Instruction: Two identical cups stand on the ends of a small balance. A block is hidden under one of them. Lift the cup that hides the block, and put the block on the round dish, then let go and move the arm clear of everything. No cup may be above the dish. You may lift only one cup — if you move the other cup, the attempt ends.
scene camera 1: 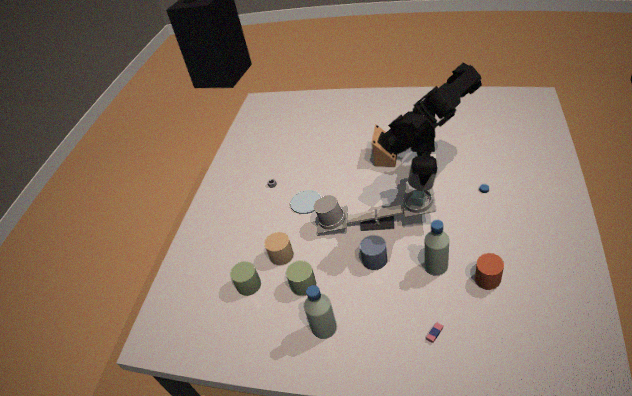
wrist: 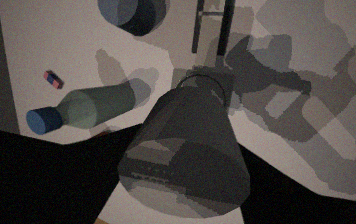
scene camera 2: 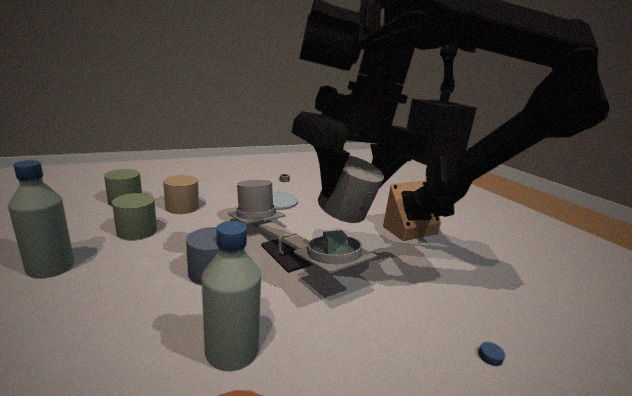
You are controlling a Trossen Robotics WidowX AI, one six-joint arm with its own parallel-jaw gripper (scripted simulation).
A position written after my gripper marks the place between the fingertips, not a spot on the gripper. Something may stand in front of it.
My gripper (scene camera 2: 347, 196) carries a grey cup (scene camera 2: 359, 182). I also see a grey cup (scene camera 2: 254, 196) and a red can (scene camera 1: 489, 269).
My gripper is seen too in scene camera 1 (scene camera 1: 422, 177) and in the wrist view (wrist: 186, 136).
